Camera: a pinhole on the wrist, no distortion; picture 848 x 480 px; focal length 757.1 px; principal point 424.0 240.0 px. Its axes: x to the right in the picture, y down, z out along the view. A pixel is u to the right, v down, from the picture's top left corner.
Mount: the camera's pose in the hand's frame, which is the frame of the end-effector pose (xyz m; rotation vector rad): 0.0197 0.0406 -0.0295 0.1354 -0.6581 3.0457
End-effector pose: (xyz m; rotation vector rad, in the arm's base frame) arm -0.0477 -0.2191 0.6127 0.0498 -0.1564 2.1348
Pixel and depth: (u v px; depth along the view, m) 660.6 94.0 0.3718
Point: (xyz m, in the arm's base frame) 0.0173 -0.2928 0.9554
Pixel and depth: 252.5 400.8 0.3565
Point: 0.0261 -0.0542 0.8944
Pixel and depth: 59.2 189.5 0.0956
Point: -0.0944 -0.1685 0.6744
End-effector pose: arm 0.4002 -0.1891 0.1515 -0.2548 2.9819 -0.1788
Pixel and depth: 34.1 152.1 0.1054
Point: 0.3284 -0.2029 0.0744
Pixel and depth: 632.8 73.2 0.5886
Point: 0.5882 -0.3158 -0.3881
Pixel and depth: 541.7 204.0 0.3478
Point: 0.4651 -0.3055 -0.1288
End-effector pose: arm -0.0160 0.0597 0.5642 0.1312 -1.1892 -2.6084
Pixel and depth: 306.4 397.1 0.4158
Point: -0.2277 0.3820 0.6116
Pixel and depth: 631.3 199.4 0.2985
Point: -0.0436 0.2982 0.6802
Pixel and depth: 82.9 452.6 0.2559
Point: -0.2204 0.2173 0.5775
